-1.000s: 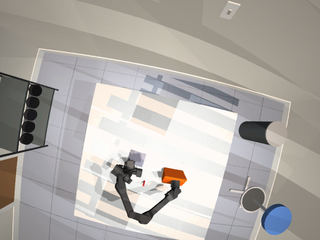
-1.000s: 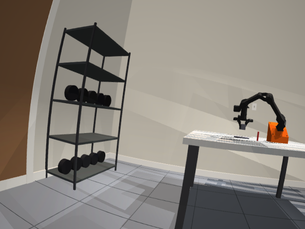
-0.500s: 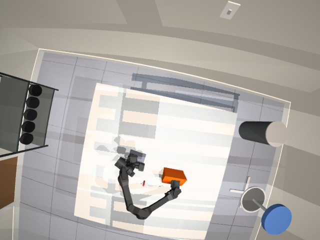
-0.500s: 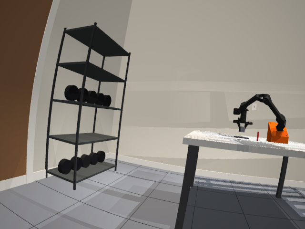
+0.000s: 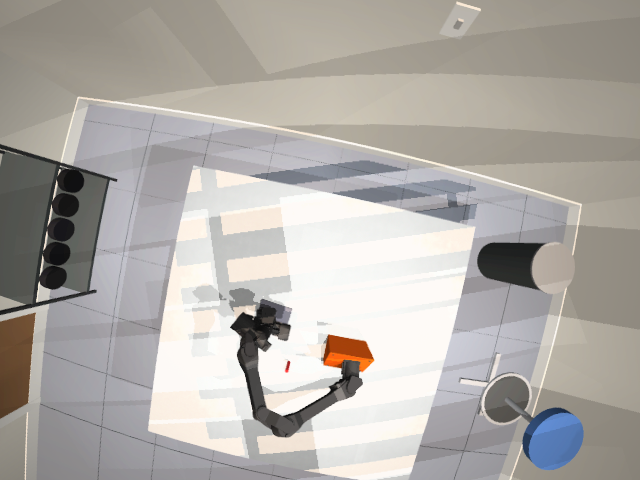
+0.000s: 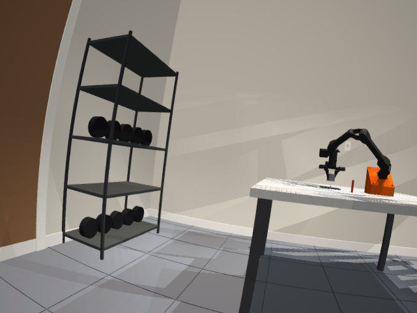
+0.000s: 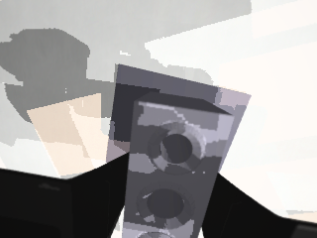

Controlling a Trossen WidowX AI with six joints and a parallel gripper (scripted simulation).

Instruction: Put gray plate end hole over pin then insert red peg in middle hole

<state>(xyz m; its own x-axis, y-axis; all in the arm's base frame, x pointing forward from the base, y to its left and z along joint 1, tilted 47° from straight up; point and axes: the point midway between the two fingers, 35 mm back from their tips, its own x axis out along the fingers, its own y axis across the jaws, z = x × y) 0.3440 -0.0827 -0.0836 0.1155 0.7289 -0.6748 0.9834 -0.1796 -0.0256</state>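
My gripper tip is now 50 mm above the darker base and 10 mm to the right of it. The rest, counted from my gripper tip: red peg 200 mm to the left, 90 mm behind, 20 mm below; gray plate 30 mm above.
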